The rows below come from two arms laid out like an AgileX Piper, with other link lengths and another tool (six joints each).
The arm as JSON. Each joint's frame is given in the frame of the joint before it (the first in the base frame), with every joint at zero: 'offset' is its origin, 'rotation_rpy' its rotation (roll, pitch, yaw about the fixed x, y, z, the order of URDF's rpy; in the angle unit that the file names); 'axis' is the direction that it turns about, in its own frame. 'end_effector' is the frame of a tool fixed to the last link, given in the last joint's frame.
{
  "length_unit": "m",
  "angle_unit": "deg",
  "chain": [
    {
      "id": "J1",
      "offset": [
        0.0,
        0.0,
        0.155
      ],
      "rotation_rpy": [
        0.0,
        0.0,
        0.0
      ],
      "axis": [
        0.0,
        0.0,
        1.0
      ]
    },
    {
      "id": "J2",
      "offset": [
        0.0,
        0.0,
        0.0
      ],
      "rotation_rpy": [
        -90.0,
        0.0,
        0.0
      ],
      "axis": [
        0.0,
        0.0,
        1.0
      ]
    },
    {
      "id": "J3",
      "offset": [
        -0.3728,
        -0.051,
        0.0
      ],
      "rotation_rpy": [
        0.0,
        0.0,
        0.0
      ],
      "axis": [
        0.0,
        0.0,
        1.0
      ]
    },
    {
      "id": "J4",
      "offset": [
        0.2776,
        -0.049,
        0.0
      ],
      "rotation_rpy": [
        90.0,
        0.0,
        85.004
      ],
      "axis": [
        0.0,
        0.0,
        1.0
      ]
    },
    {
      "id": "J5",
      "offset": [
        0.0,
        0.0,
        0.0
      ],
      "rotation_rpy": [
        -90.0,
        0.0,
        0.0
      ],
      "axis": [
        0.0,
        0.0,
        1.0
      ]
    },
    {
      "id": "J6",
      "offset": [
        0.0,
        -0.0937,
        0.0
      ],
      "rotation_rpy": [
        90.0,
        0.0,
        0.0
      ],
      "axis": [
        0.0,
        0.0,
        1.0
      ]
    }
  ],
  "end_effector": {
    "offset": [
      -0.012,
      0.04,
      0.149
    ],
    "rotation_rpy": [
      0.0,
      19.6,
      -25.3
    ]
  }
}
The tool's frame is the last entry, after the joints.
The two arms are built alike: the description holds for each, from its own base.
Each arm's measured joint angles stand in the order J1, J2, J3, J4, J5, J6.
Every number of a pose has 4 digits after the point. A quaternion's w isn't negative.
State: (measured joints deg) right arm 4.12 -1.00 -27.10 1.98 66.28 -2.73; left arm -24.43 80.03 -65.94 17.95 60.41 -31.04
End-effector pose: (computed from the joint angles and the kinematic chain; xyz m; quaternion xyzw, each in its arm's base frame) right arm 0.0524 0.0519 0.2503 -0.2274 0.9122 -0.1222 0.3183; left arm 0.3583 -0.0473 0.3027 -0.2140 0.9739 -0.0387 0.0644
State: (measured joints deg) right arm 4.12 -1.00 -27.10 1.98 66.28 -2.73; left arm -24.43 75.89 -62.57 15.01 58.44 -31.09
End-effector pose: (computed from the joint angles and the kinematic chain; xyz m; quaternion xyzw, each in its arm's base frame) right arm 0.0524 0.0519 0.2503 -0.2274 0.9122 -0.1222 0.3183; left arm 0.3382 -0.0504 0.3031 -0.2151 0.9715 -0.0736 0.0672
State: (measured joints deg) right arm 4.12 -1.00 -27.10 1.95 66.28 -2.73; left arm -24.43 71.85 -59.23 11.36 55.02 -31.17
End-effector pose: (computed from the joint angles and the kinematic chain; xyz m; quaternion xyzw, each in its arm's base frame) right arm 0.0524 0.0518 0.2503 -0.2273 0.9122 -0.1224 0.3183; left arm 0.3224 -0.0586 0.3038 -0.2148 0.9662 -0.1208 0.0755
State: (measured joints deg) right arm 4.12 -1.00 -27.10 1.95 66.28 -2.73; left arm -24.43 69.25 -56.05 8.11 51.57 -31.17
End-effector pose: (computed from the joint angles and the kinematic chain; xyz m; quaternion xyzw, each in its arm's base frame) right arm 0.0524 0.0518 0.2503 -0.2273 0.9122 -0.1224 0.3183; left arm 0.3115 -0.0671 0.2986 -0.2151 0.9606 -0.1582 0.0777
